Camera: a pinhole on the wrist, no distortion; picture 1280 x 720 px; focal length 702.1 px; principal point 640.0 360.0 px. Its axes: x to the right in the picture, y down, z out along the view. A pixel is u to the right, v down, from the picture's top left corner.
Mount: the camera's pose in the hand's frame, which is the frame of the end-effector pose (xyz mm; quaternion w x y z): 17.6 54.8 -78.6 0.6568 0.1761 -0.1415 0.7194
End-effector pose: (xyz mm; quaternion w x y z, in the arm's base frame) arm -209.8 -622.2 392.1 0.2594 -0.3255 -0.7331 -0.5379
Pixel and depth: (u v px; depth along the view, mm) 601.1 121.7 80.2
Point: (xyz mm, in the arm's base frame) -228.4 -617.2 443.1
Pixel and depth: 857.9 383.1 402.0
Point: -241.8 -296.6 305.5
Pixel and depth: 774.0 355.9 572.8
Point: -330.7 -169.0 231.3
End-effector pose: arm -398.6 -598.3 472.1 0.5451 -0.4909 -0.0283 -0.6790
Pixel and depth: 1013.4 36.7 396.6
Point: -82.2 -574.5 763.1
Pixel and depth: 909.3 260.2 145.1
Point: -313.8 -603.7 520.0
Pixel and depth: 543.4 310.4 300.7
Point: -369.3 -498.7 659.7
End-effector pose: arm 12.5 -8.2 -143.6 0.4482 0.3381 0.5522 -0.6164
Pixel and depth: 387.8 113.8 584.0
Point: -402.4 -404.3 -200.9
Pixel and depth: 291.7 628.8 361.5
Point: -199.7 -165.0 63.4
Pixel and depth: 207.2 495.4 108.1
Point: -41.6 -0.4 -133.3
